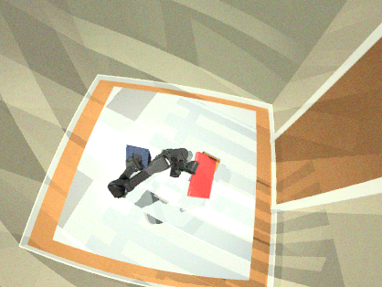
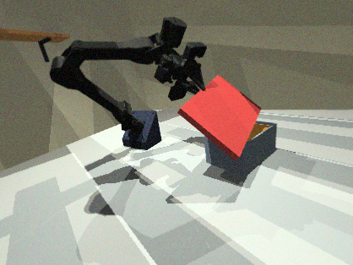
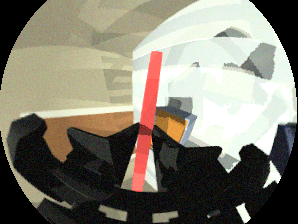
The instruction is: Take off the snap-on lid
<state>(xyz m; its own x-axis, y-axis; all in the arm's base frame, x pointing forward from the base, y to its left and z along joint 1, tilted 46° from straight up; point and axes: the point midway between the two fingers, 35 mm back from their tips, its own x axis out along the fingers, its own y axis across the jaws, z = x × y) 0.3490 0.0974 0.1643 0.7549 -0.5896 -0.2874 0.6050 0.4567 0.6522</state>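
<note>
Right now the red lid is 6 cm ahead of my gripper tip, 5 cm below it and 1 cm to the left of it. Round my gripper tip: storage box 19 cm below, 10 cm to the left, 8 cm ahead.
</note>
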